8 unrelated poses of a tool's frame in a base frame.
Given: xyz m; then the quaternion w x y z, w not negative.
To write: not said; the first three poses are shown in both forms.
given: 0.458 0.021 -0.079 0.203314 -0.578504 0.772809 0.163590
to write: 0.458 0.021 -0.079 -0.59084 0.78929 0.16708 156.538
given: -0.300 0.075 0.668 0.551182 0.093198 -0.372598 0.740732
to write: -0.300 0.075 0.668 0.11170 -0.44655 0.88776 113.104
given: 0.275 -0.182 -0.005 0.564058 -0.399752 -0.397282 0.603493
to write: 0.275 -0.182 -0.005 -0.48412 -0.48113 0.73086 111.326
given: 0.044 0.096 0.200 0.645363 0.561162 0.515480 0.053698
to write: 0.044 0.096 0.200 0.73462 0.67482 0.07030 99.614
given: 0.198 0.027 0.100 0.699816 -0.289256 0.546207 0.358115
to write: 0.198 0.027 0.100 -0.40494 0.76465 0.50133 91.176
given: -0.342 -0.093 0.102 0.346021 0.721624 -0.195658 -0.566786
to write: -0.342 -0.093 0.102 0.76914 -0.20854 -0.60410 139.512
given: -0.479 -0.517 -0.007 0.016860 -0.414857 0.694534 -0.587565
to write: -0.479 -0.517 -0.007 -0.41492 0.69463 -0.58765 178.068
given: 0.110 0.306 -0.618 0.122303 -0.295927 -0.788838 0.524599
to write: 0.110 0.306 -0.618 -0.29817 -0.79480 0.52857 165.950
